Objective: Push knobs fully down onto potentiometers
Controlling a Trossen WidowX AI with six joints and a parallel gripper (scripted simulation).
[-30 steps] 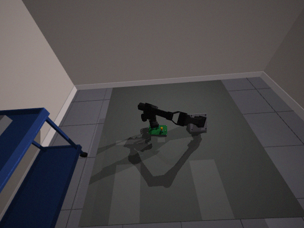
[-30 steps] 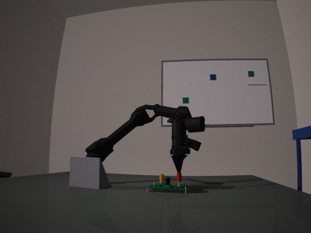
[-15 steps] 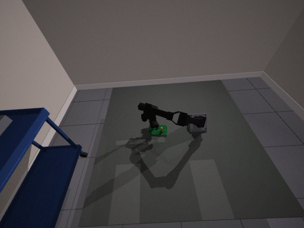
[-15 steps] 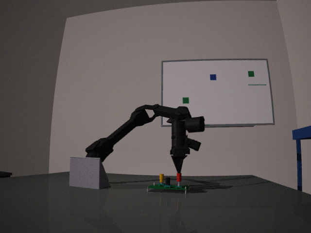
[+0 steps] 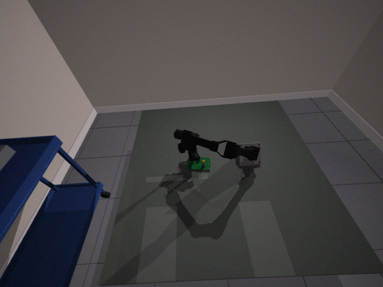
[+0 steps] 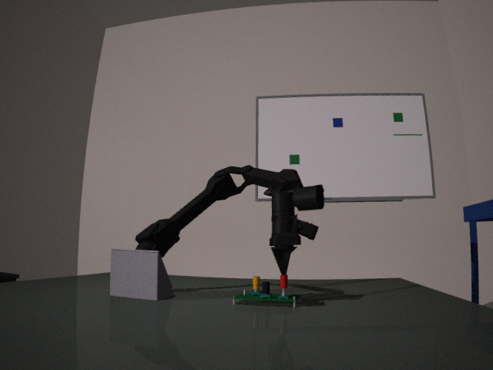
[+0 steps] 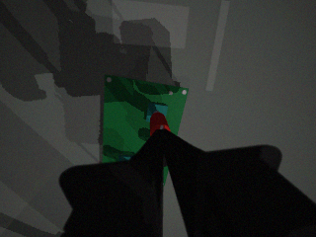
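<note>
My gripper tip is 80 mm past the yellow knob, 40 mm to the right of it and 30 mm above it. Also, from my gripper tip: red knob (10 mm below).
</note>
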